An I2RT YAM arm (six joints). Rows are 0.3 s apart.
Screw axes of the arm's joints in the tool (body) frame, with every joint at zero. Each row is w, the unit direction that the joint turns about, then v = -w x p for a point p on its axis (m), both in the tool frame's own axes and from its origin. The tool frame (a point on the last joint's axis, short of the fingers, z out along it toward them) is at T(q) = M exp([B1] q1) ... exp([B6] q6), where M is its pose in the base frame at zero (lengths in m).
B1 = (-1, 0, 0, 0, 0.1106, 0)
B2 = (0, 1, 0, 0.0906, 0, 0.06)
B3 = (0, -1, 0, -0.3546, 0, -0.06)
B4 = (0, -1, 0, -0.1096, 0, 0)
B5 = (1, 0, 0, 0, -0.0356, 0)
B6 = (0, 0, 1, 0, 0, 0)
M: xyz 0.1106 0 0.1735 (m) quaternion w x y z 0.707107 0 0.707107 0
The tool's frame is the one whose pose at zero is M.
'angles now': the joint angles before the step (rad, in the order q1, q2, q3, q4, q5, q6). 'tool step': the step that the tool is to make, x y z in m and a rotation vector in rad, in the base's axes. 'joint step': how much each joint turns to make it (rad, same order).
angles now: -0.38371 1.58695 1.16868 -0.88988 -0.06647 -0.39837
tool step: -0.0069 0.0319 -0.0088 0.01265 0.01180 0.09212
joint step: 0.09430 -0.05153 -0.08496 0.01841 -0.00723 0.00414
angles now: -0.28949 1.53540 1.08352 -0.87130 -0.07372 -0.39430
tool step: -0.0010 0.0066 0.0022 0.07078 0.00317 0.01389
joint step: 0.01325 -0.00369 0.00660 -0.03148 -0.06536 0.01520
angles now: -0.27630 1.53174 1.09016 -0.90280 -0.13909 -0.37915
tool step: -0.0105 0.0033 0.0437 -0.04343 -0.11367 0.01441
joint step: 0.00206 -0.10835 0.06238 -0.05156 0.00697 -0.01506
